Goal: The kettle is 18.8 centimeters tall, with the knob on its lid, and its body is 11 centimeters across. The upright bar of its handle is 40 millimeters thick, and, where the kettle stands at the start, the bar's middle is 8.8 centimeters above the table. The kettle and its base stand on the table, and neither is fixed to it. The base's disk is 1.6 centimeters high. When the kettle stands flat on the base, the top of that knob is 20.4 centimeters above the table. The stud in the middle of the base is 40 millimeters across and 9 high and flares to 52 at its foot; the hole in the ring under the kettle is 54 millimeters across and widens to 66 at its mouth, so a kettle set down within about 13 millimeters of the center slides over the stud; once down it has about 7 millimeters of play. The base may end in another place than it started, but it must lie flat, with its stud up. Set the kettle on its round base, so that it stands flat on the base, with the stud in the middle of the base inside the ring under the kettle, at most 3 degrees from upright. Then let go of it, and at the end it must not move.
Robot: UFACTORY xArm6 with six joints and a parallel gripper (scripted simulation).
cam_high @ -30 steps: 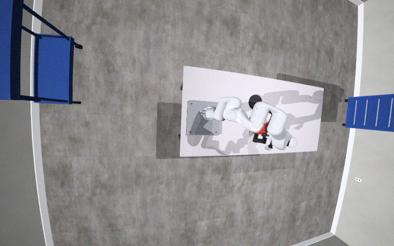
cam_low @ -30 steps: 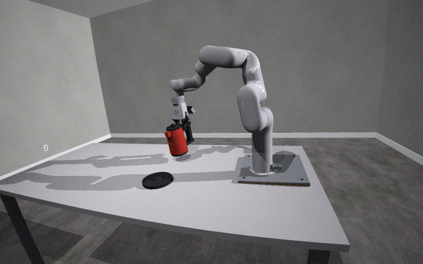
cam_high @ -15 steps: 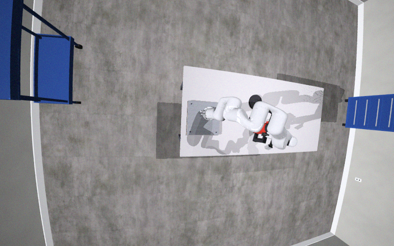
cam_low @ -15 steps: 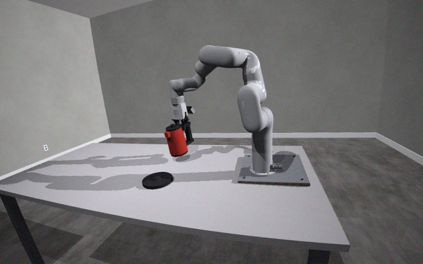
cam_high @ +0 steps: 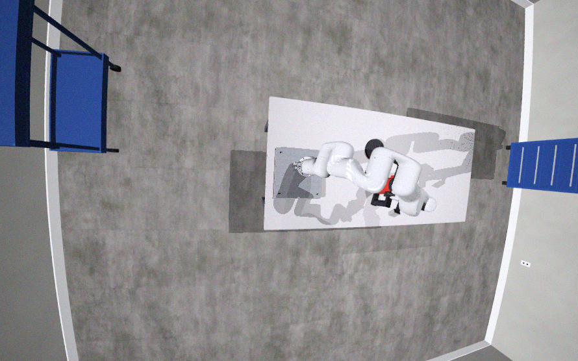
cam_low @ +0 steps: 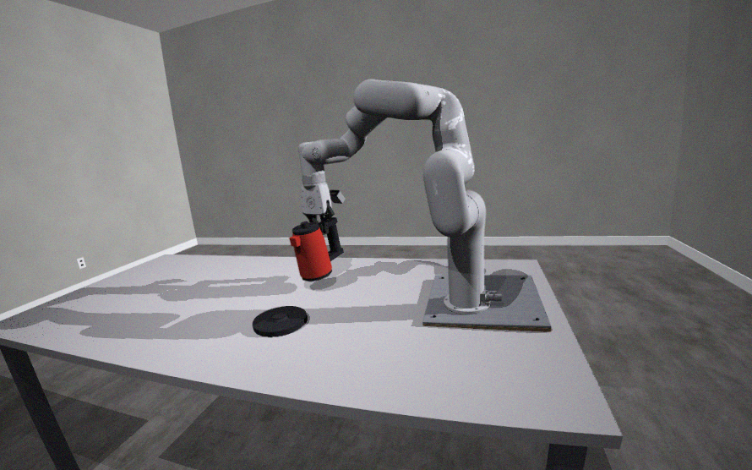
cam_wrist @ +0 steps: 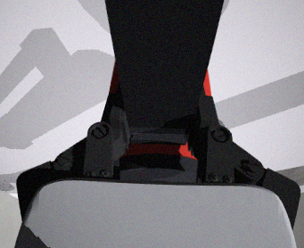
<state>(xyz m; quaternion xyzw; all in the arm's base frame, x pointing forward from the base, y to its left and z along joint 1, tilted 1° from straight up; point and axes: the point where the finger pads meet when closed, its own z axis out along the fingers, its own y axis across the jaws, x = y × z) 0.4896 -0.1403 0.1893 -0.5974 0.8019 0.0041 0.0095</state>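
Right now my hand is 5 cm above the red kettle, 2 cm to the right of it and 1 cm short of it. Round my hand: black round base: 30 cm to the left, 19 cm below, 1 cm ahead.
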